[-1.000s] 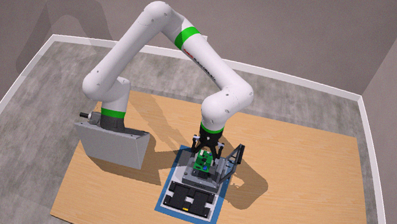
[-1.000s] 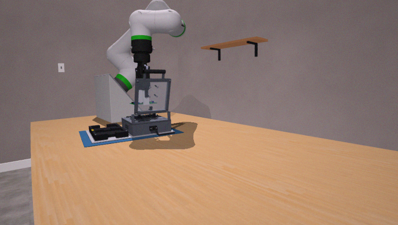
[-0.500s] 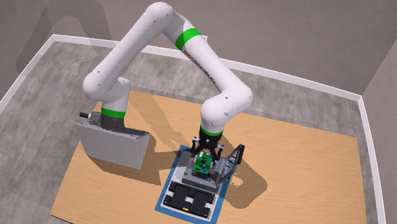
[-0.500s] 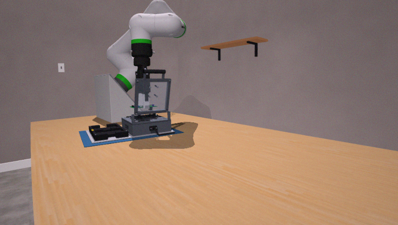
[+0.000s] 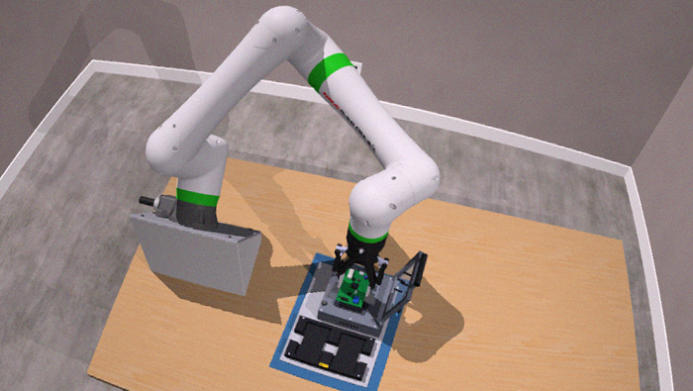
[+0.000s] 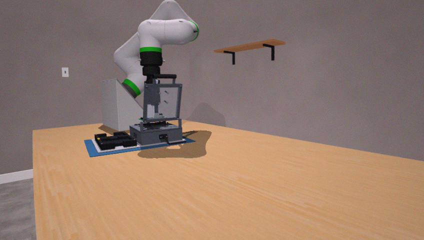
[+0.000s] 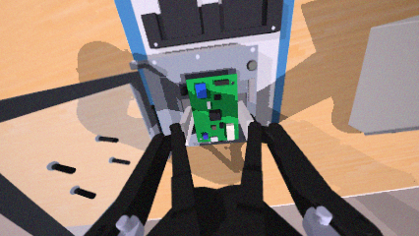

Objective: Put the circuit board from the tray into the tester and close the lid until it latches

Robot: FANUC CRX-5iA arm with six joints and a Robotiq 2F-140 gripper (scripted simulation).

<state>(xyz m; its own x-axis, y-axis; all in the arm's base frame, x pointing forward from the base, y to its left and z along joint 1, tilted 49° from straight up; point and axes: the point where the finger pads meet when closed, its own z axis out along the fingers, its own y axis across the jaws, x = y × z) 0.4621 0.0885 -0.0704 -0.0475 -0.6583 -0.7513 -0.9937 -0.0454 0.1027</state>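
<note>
My gripper is now 130 mm short of the tester lid, 10 mm to the left of it and 70 mm below it. Round my hand: green circuit board (20 mm below).
</note>
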